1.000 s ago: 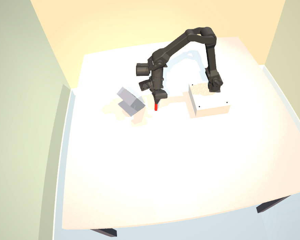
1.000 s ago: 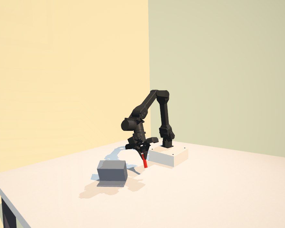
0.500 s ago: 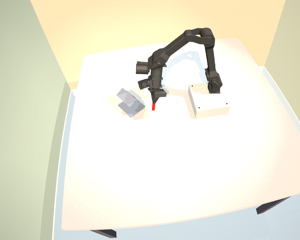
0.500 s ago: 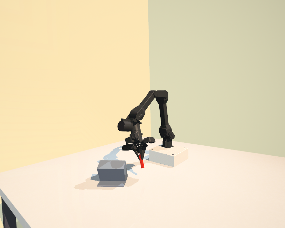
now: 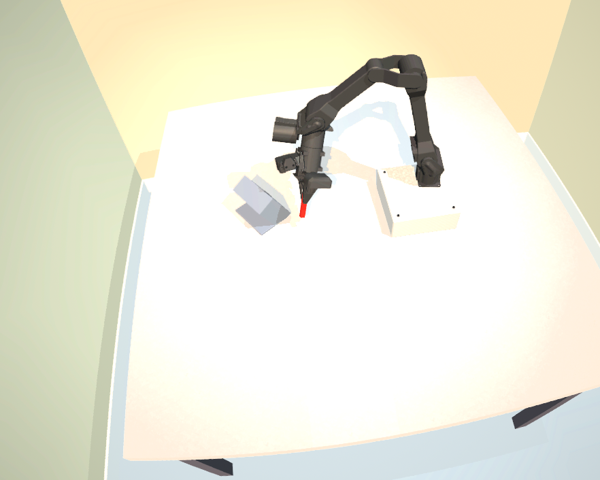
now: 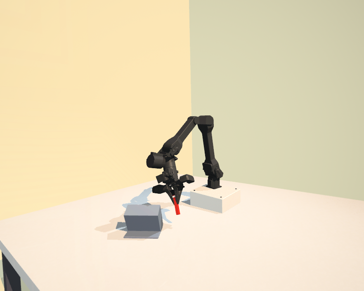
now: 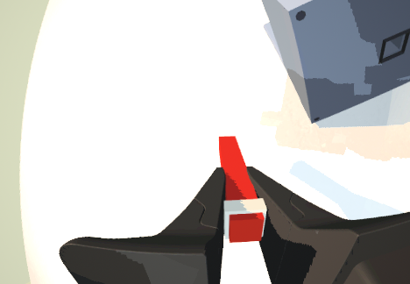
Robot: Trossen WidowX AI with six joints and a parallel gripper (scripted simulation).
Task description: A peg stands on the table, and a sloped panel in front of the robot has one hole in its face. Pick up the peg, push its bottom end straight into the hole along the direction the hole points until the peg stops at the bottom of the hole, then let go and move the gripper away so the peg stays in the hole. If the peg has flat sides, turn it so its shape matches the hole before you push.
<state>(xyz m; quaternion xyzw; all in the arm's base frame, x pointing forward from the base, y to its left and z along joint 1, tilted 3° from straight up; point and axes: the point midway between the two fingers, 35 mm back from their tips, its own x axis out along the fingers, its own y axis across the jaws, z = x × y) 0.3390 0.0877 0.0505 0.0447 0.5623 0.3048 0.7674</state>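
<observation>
Now: gripper tip 13 cm short of the grey sloped panel, 4 cm to the left of it and 4 cm above it. From my gripper tip the other things lie so: red square peg 1 cm to the right, 1 cm above.
</observation>
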